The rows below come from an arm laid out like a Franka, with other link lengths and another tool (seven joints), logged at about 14 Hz.
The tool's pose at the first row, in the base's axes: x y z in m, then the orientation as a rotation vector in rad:
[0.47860 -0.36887 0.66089 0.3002 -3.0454 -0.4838]
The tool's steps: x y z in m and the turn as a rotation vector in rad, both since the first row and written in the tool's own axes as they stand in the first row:
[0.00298 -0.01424 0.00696 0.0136 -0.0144 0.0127]
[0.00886 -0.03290 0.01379 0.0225 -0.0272 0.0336]
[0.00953 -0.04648 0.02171 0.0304 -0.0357 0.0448]
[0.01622 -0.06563 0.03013 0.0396 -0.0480 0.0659]
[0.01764 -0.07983 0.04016 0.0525 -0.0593 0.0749]
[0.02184 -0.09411 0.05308 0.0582 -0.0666 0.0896]
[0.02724 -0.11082 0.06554 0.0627 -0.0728 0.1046]
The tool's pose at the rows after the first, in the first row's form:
[0.47779 -0.38063 0.64988 0.2790 -3.0638 -0.4668]
[0.47495 -0.39712 0.63766 0.2449 -3.0787 -0.4557]
[0.47621 -0.40752 0.62592 0.2264 -3.0891 -0.4454]
[0.47255 -0.42415 0.61204 0.1917 -3.1029 -0.4335]
[0.47304 -0.43463 0.59811 -0.1751 3.1009 0.4141]
[0.47060 -0.44487 0.58145 -0.1505 3.0979 0.4050]
[0.46747 -0.45774 0.56447 -0.1258 3.0957 0.3978]

